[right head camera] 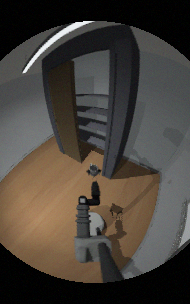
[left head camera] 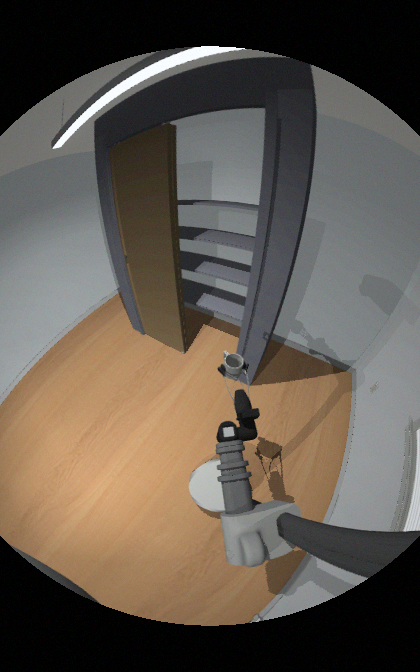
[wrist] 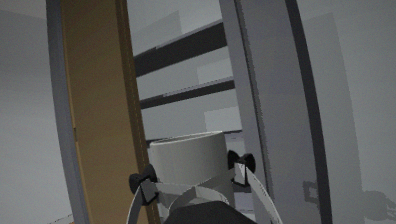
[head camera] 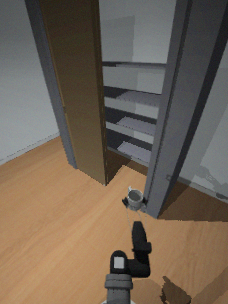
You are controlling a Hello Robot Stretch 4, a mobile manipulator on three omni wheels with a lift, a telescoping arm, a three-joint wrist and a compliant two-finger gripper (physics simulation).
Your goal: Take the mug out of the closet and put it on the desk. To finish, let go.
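The light grey mug is upright in the air in front of the closet. My gripper is shut on it, with one dark fingertip on each side of its body. The mug's handle shows at its upper left in the head camera view. The closet stands beyond, outside of which the mug hangs. The desk does not show clearly in these views.
A brown closet door covers the left part of the closet. Grey shelves show through the opening at its right. A wooden floor lies below.
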